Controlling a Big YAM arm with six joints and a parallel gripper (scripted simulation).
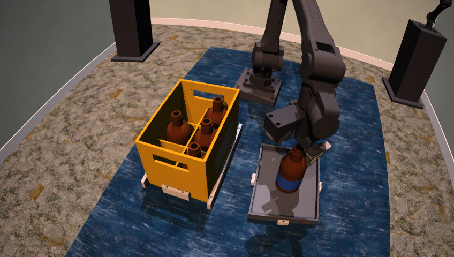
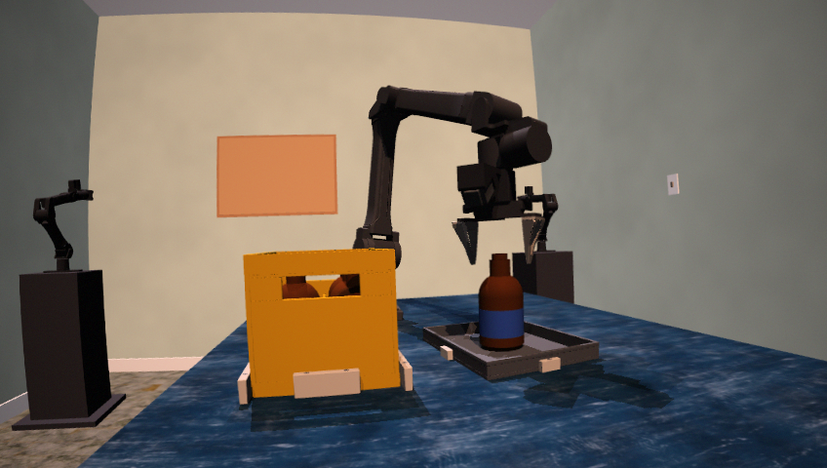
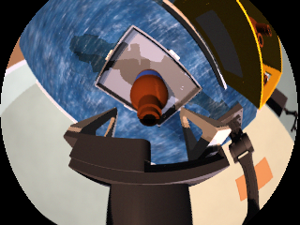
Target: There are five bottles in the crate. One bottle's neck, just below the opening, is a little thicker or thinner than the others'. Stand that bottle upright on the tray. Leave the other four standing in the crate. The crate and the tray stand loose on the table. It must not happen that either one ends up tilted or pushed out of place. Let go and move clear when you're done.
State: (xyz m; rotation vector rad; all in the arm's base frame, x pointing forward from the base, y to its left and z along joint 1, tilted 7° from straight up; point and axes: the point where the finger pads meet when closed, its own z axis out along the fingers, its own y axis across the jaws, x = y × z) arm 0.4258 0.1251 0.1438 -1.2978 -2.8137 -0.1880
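My hand is 140 mm above the dark grey tray. Also, from my hand: orange crate (40 mm behind, 280 mm to the right, 70 mm below).
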